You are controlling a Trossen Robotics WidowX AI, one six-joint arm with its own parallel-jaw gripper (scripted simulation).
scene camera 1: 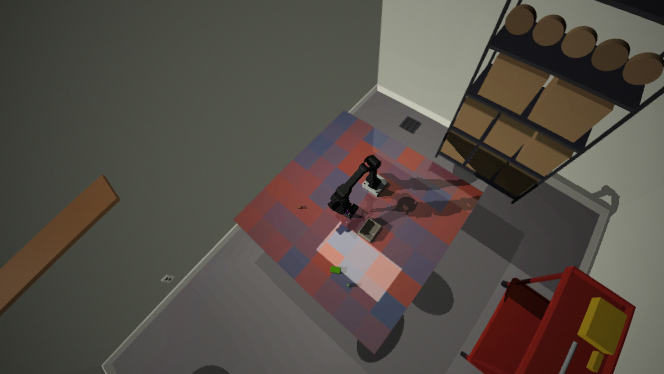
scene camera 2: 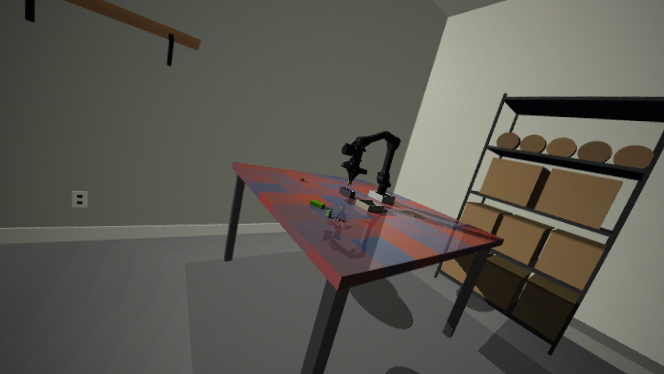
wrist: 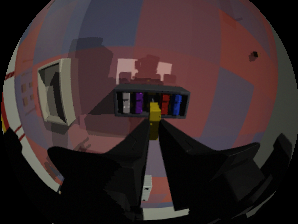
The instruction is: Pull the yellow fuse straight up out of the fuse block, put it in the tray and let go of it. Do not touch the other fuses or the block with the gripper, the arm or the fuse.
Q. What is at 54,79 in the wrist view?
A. A tray.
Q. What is my gripper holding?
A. A yellow fuse.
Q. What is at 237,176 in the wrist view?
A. My gripper.
